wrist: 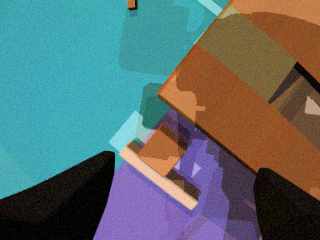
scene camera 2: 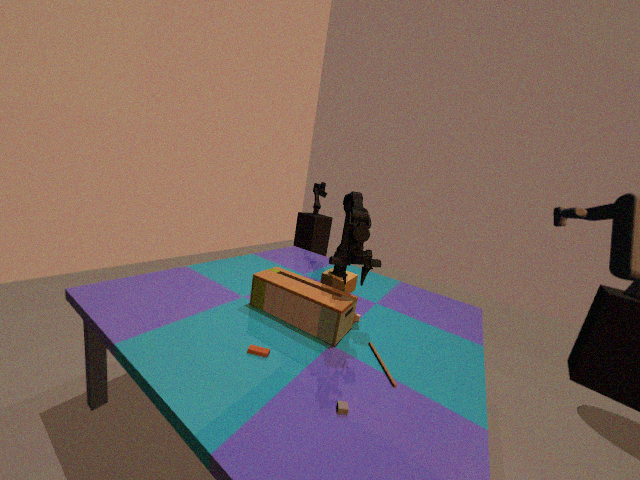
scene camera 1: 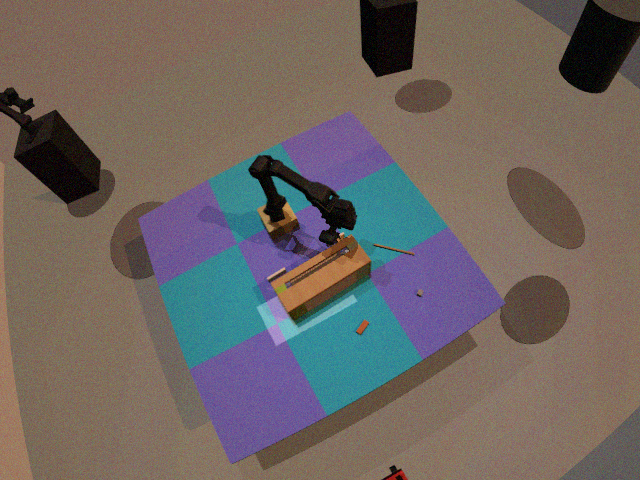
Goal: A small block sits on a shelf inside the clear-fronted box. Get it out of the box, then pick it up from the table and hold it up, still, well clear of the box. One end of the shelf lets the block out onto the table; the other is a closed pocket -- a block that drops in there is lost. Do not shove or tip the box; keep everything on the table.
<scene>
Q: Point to a brown box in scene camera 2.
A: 327,313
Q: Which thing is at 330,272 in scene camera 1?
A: A brown box.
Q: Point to a brown box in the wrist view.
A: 242,85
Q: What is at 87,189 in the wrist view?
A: My gripper.
</scene>
